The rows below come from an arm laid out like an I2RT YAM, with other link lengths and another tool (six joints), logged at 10 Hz.
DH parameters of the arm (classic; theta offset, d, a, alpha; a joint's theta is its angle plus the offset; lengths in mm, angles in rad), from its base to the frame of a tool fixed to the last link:
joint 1: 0 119.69 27.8 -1.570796
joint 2: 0 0 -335.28 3.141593
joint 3: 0.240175 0 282.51 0
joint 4: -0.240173 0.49 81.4 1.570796
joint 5: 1.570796 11.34 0 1.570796
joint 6: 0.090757 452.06 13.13 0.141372
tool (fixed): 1.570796 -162.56 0 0
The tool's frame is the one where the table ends.
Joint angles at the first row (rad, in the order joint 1, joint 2, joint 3, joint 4, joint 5, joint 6):
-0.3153, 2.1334, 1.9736, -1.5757, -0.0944, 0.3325
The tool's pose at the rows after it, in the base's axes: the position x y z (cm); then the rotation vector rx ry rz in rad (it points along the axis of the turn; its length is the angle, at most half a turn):
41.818 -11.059 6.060 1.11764 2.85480 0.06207
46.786 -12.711 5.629 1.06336 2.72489 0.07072
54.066 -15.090 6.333 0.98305 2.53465 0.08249
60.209 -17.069 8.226 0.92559 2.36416 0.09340
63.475 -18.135 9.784 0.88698 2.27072 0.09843
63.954 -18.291 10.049 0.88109 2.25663 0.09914
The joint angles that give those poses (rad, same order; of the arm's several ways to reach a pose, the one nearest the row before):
-0.3153, 2.1357, 1.9903, -1.4769, -0.0948, 0.3332
-0.3157, 2.1357, 1.9904, -1.3361, -0.0944, 0.3332
-0.3157, 2.1357, 1.9903, -1.1297, -0.0944, 0.3328
-0.3157, 2.1357, 1.9904, -0.9493, -0.0944, 0.3424
-0.3157, 2.1357, 1.9904, -0.8482, -0.0944, 0.3428
-0.3157, 2.1357, 1.9903, -0.8330, -0.0944, 0.3428

